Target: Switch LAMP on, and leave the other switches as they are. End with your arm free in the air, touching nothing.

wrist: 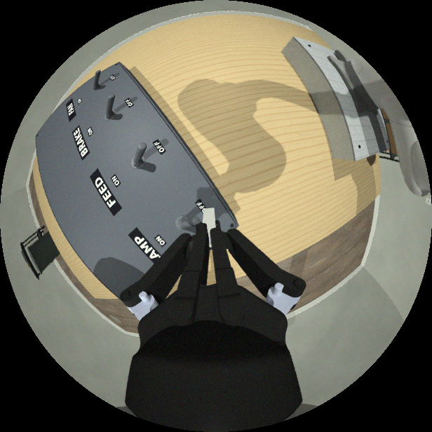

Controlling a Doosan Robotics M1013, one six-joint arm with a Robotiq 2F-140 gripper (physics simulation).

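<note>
The dark grey switch panel (75, 150) fills the left of the wrist view. The LAMP switch (185, 222) is at its near right end, just left of my fingertips, between its OFF label (200, 205) and ON label (160, 240). Part of it is hidden by the fingers, and I cannot tell its tilt or whether they touch. My gripper (209, 215) is shut, with a pale strip at the fingertips, over the panel's edge by the OFF label. The LAMP nameplate (145, 245) is partly covered by a finger. The FEED switch (139, 156), BRAKE switch (111, 107) and FAN switch (97, 81) stand further up the panel.
The panel lies on a wooden table (300, 220). A pale metal plate (345, 115) stands at the upper right, beside a grey robot part (407, 135). A dark framed object (40, 252) is beyond the table's left edge. Arm shadows fall across the wood.
</note>
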